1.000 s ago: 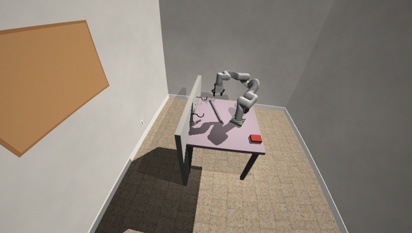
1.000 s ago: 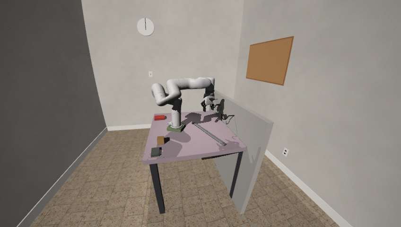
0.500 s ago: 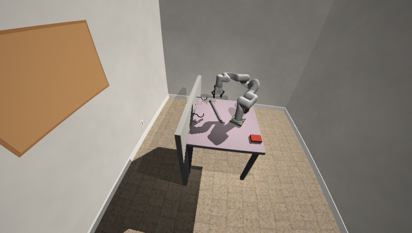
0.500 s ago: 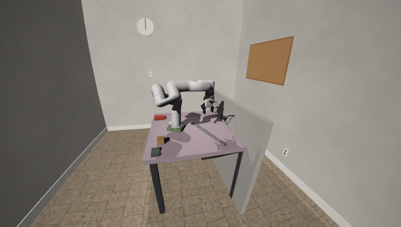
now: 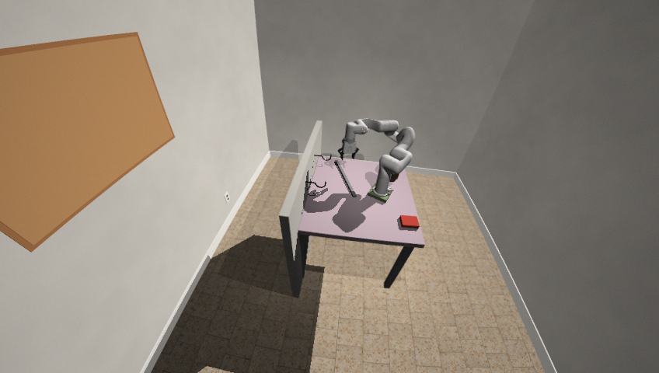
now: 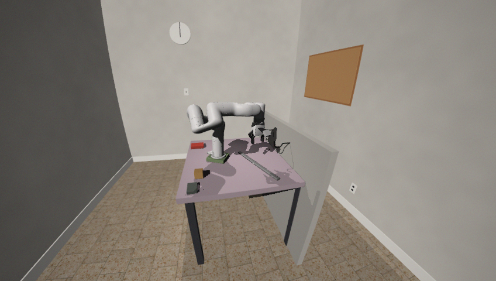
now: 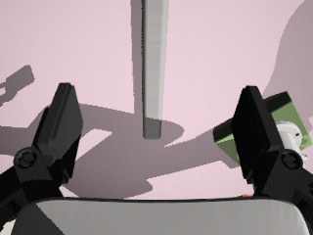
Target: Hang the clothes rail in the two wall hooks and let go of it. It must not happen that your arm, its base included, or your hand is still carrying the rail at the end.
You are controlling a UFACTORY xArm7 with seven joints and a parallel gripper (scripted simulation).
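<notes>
Right now the grey clothes rail is 19 cm below my hand. Also, from my hand: grey wall panel 43 cm below, 30 cm ahead, 14 cm to the left; orange cube 44 cm behind, 17 cm below, 6 cm to the right; dark block 48 cm behind, 19 cm below, 18 cm to the right.
</notes>
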